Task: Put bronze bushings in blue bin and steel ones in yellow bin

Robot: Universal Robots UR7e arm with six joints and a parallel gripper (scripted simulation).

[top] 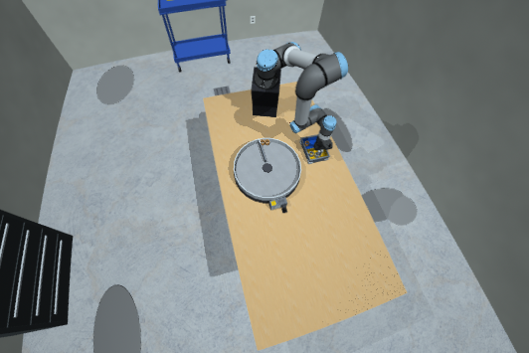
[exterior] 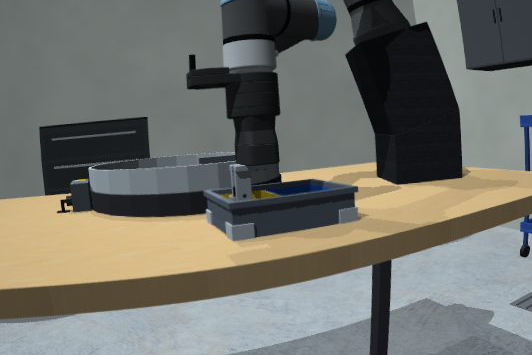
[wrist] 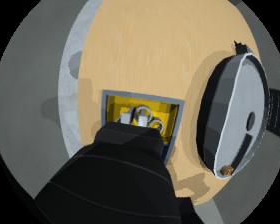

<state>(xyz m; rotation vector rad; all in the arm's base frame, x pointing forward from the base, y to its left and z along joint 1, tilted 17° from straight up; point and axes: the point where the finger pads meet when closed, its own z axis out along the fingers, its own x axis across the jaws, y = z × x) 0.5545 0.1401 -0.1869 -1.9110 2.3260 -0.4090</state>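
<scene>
My gripper is now 60 mm past the grey two-part tray and 20 mm above it. From my hand the other things lie so: round grey turntable 40 mm behind, 360 mm to the right, 10 mm above.
</scene>
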